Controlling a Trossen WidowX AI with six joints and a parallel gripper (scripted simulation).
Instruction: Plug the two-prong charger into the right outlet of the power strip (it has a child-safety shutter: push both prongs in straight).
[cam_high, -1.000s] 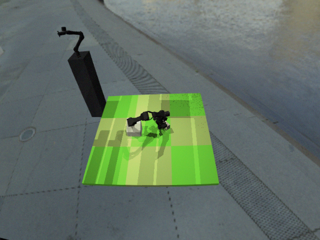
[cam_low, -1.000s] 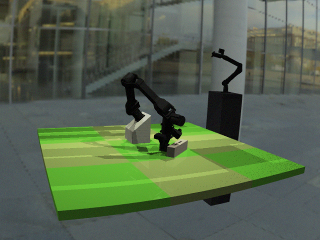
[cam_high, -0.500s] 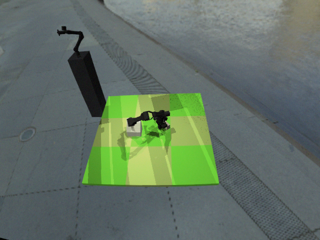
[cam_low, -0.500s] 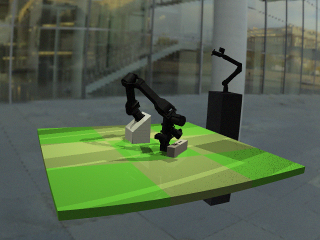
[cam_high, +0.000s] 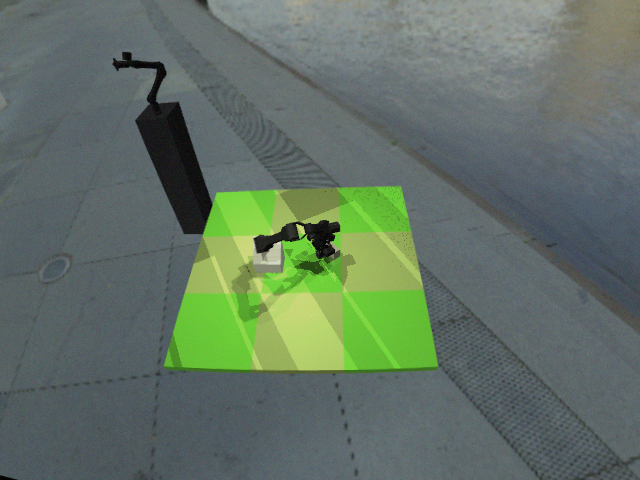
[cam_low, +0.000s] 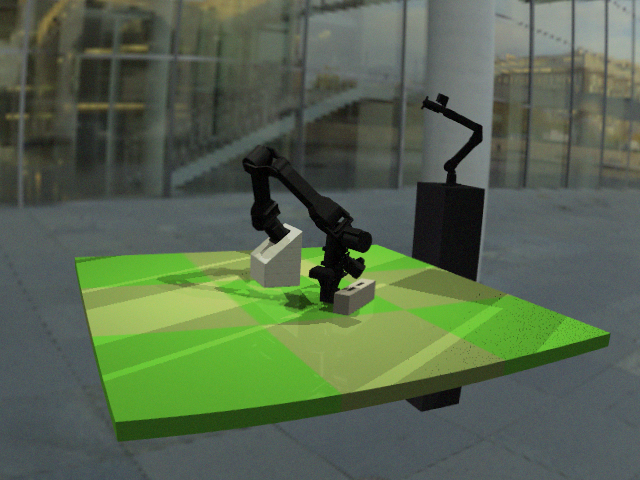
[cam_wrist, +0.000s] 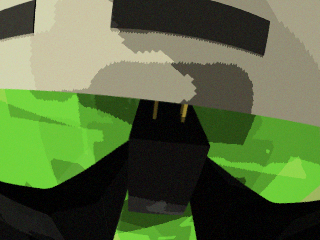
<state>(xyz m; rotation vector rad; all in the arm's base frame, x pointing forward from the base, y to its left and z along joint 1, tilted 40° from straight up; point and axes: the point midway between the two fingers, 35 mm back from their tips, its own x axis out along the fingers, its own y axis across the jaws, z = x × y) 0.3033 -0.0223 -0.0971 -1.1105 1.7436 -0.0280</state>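
My gripper tip is 10 mm to the right of the two-prong charger, 10 mm below it and 10 mm short of it.
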